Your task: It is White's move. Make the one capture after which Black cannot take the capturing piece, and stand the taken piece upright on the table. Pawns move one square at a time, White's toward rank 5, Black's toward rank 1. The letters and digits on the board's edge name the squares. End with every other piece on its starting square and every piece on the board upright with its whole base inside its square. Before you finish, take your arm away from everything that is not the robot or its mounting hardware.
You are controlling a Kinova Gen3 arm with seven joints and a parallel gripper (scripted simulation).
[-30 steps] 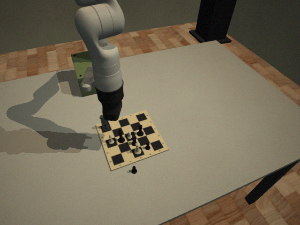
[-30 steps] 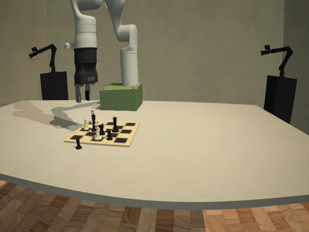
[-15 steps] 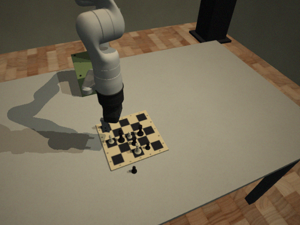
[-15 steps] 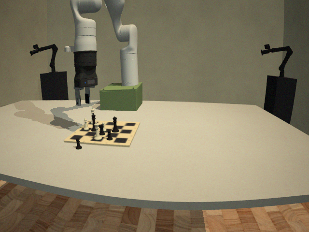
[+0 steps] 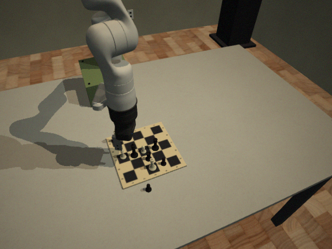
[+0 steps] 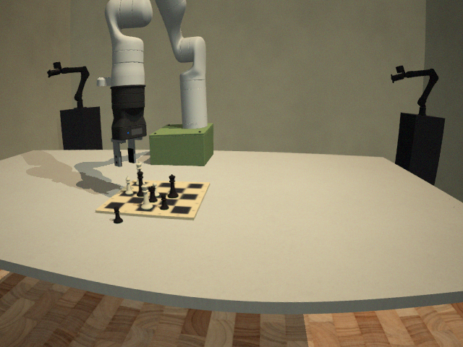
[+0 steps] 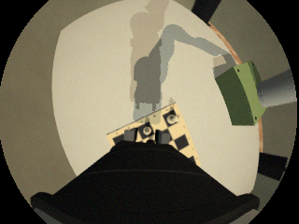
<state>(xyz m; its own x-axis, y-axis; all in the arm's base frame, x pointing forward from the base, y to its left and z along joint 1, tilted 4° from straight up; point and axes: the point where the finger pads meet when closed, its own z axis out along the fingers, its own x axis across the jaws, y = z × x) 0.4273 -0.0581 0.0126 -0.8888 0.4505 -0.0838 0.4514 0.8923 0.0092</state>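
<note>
Now: hand 40 mm to the right of the tall black piece and 60 mm above it. Round my hand: chessboard 80 mm to the left, 90 mm below; then white pawn 70 mm to the left, 80 mm below; then tall white piece 70 mm behind, 60 mm below.
</note>
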